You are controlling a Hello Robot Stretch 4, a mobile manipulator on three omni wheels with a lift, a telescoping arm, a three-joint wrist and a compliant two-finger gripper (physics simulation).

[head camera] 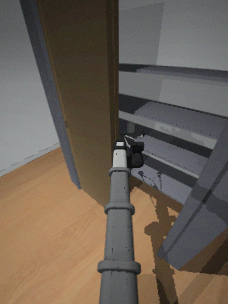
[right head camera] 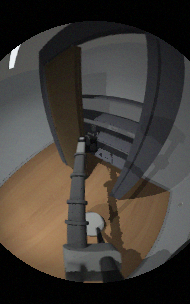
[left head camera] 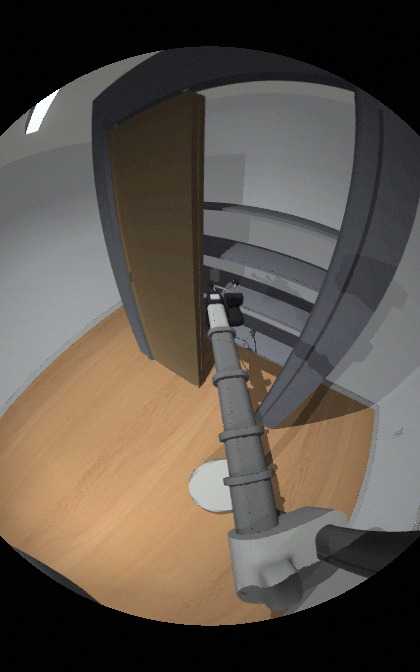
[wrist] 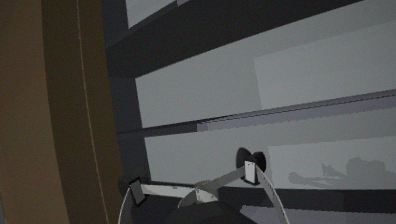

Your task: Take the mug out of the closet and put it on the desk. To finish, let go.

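Where they show: gripper, fingertip midpoint: [head camera: 132, 132] [right head camera: 92, 130] [wrist: 192, 170]; robot's base, origin of the base link: [right head camera: 90, 222].
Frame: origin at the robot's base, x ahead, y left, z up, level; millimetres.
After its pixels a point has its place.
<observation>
A small, dim grey cylinder that looks like the mug [head camera: 131, 126] {x 1368, y -118, z 888 mm} [left head camera: 214, 274] stands in shadow on a closet shelf, close to the door's edge. In the wrist view, part of a grey round shape, likely the mug [wrist: 206, 186], shows low behind the fingers. My gripper [head camera: 133, 135] {x 911, y -86, z 1072 mm} [left head camera: 223, 285] [wrist: 192, 170] {x 911, y -86, z 1072 mm} is open, its fingertips apart with no object between them. It is at the closet opening, right of the door and in front of the grey shape. The gap between them is hard to judge. The desk does not show in these views.
The brown door [head camera: 82, 100] {x 1062, y 265, z 1244 mm} [left head camera: 155, 240] [right head camera: 64, 100] {x 1012, y 204, z 1420 mm} [wrist: 25, 110] {x 964, y 146, z 1180 mm} stands at the left of the opening, close beside my wrist. Grey shelves [head camera: 175, 116] {x 1083, y -419, z 1116 mm} [left head camera: 280, 260] cross the closet. The grey right frame [left head camera: 367, 175] flanks it. A white round disc [left head camera: 210, 487] [right head camera: 95, 224] {x -16, y -79, z 187 mm} is below the arm.
</observation>
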